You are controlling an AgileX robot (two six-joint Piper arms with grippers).
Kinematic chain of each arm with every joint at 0, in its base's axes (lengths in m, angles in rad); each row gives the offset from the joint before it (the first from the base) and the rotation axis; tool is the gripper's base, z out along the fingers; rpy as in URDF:
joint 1: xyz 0 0 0.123 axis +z
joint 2: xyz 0 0 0 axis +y
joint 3: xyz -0.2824 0 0.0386 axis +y
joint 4: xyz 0.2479 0 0.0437 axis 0.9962 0 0.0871
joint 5: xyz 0 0 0 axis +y
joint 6: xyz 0.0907 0 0.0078 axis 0.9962 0 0.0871
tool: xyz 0 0 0 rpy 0 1.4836 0
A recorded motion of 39 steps. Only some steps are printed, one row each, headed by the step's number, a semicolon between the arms.
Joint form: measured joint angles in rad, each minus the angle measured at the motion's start. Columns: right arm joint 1, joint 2, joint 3, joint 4, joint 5, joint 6; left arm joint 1, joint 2, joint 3, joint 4, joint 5, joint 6.
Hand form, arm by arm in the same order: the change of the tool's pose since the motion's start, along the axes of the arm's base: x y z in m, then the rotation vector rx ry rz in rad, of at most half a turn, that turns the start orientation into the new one. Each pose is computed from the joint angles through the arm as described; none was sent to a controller.
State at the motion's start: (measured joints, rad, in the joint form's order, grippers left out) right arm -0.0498 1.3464 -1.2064 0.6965 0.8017 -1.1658; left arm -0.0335 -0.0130 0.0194 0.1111 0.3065 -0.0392
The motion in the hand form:
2: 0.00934 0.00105 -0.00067 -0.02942 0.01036 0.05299; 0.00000 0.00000 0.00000 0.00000 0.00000 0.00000
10: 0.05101 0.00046 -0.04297 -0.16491 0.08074 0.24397; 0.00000 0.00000 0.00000 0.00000 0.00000 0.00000
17: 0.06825 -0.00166 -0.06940 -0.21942 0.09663 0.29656; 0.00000 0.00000 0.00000 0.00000 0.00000 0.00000
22: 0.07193 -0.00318 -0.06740 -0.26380 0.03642 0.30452; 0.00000 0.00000 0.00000 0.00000 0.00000 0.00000
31: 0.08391 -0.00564 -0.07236 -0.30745 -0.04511 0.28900; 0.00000 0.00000 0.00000 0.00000 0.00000 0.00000
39: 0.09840 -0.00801 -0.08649 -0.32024 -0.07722 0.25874; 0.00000 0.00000 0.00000 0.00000 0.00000 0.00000
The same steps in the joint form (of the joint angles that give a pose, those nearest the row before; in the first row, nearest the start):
2: 0.0000 0.0423 -0.0436 -0.0020 0.0407 -0.0449; 0.0000 0.0000 0.0000 0.0000 0.0000 0.0000
10: 0.0000 0.2346 -0.1160 -0.0199 0.1073 -0.2668; 0.0000 0.0000 0.0000 0.0000 0.0000 0.0000
17: 0.0000 0.3160 -0.1205 -0.0260 0.0814 -0.3606; 0.0000 0.0000 0.0000 0.0000 0.0000 0.0000
22: 0.0000 0.3160 -0.1222 -0.0201 0.0366 -0.4223; 0.0000 0.0000 0.0000 0.0000 0.0000 0.0000
31: 0.0000 0.3424 -0.1227 0.0208 -0.0582 -0.5156; 0.0000 0.0000 0.0000 0.0000 0.0000 0.0000
39: 0.0000 0.3928 -0.1243 0.0702 -0.1392 -0.5772; 0.0000 0.0000 0.0000 0.0000 0.0000 0.0000

